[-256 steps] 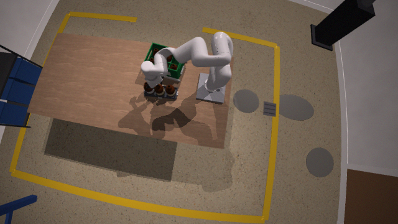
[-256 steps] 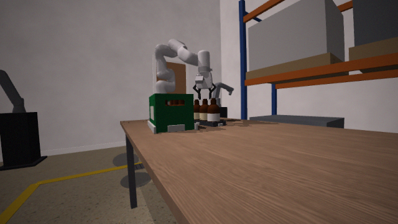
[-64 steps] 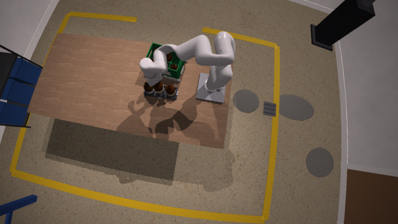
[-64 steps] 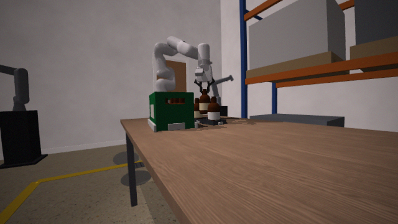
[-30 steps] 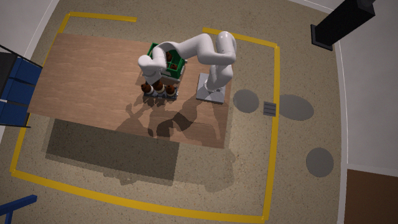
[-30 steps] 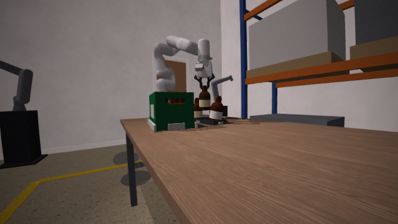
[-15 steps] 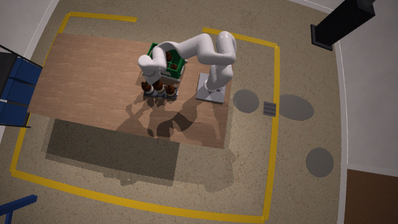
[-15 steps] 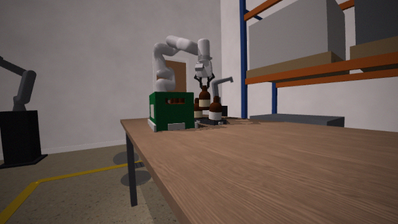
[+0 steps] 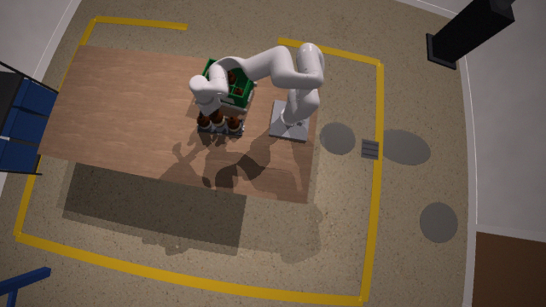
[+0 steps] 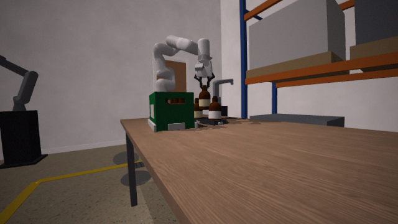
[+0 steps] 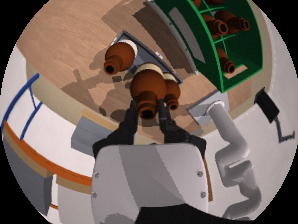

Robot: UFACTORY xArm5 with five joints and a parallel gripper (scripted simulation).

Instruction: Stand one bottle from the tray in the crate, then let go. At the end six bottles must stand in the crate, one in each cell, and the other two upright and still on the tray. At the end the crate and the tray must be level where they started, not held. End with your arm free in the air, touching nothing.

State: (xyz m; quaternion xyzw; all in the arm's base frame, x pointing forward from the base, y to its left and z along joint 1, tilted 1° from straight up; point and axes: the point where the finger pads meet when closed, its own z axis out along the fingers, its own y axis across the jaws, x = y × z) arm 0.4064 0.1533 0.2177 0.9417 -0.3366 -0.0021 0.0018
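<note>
Now: the bottle 8 cm below my hand. Also, from my hand: tray: 22 cm below; then green crate: 24 cm to the right, 15 cm below, 1 cm ahead.
</note>
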